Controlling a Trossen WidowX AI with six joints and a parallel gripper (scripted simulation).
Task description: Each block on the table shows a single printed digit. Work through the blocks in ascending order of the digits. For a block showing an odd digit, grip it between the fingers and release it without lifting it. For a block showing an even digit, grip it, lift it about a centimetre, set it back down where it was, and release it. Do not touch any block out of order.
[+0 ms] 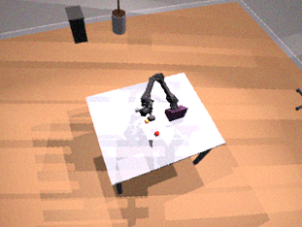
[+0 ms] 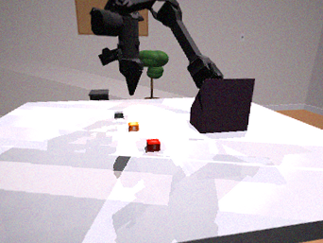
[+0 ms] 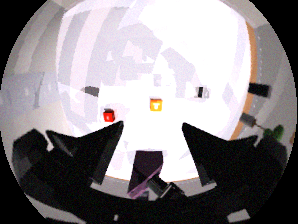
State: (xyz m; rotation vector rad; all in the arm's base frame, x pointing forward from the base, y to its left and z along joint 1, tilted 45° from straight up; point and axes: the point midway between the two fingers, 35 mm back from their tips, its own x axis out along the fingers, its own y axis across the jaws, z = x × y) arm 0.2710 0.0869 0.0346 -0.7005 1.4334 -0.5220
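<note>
Now: gripper tip 6 cm past the red block, 14 cm to the right of it and 11 cm above it. From my gripper tip the other things lie so: grey block (5 cm ahead, 16 cm to the right, 11 cm below); then orange block (1 cm behind, 1 cm to the right, 11 cm below).
</note>
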